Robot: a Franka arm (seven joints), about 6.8 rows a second.
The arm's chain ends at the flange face. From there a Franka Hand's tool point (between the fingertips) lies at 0.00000 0.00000 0.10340 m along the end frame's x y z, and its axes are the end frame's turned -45 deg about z.
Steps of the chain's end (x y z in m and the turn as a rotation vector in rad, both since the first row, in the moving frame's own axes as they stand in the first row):
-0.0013, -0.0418, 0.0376, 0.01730, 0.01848, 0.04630
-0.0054, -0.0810, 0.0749, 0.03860, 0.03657, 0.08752
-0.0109, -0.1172, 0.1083, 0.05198, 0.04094, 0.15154
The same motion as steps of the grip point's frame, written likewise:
0.0313, -0.0303, 0.0376, -0.00083, 0.02530, 0.04630
0.0590, -0.0610, 0.0748, 0.00144, 0.05315, 0.08752
0.0820, -0.0909, 0.1081, 0.00781, 0.06570, 0.15154

